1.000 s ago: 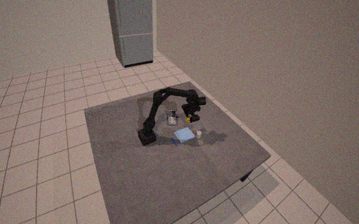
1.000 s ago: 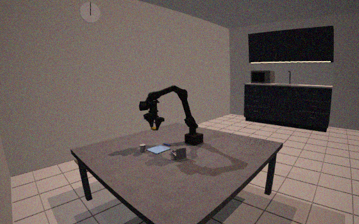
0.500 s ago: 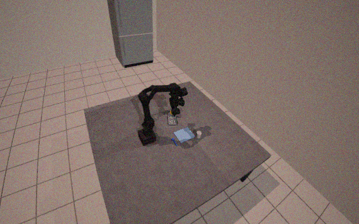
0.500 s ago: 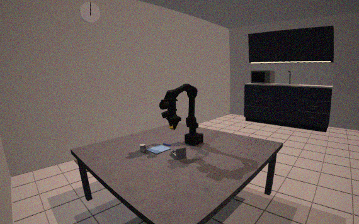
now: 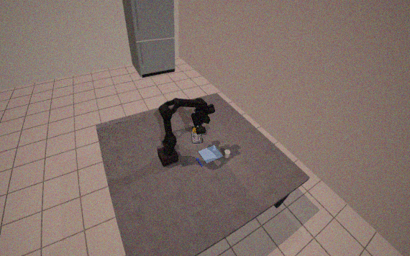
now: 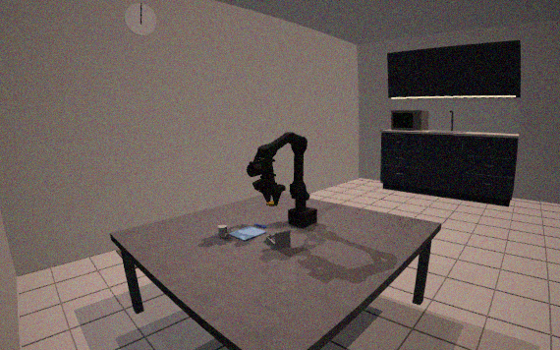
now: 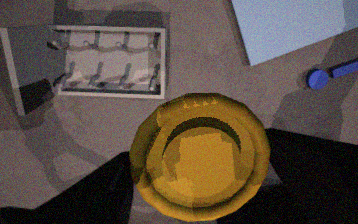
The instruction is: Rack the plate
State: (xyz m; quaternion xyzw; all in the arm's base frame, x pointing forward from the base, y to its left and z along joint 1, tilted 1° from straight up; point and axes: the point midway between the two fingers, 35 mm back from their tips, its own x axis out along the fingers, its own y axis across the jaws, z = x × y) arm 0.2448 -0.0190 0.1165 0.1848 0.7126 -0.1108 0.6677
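Now: gripper tip 140 mm above the grey dish rack, 70 mm to the right of it and 60 mm short of it. Also, from my gripper tip: yellow plate 10 mm above; mat 160 mm below, 140 mm to the right, 30 mm ahead; pale cup 230 mm to the right, 140 mm below, 120 mm ahead.
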